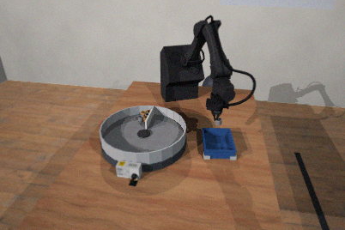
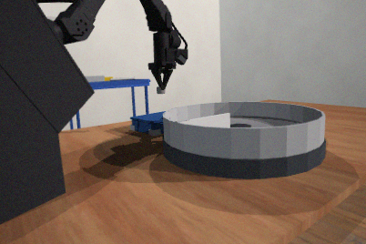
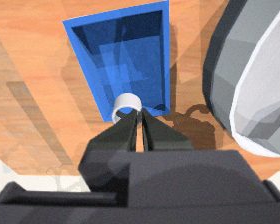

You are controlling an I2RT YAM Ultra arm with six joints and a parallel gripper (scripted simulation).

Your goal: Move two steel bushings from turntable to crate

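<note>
Right now my hand is 14 cm above the blue crate, 2 cm to the right of it and 1 cm past it. From my hand the other things lie so: grey turntable (31 cm to the right, 16 cm ahead, 11 cm below).
</note>
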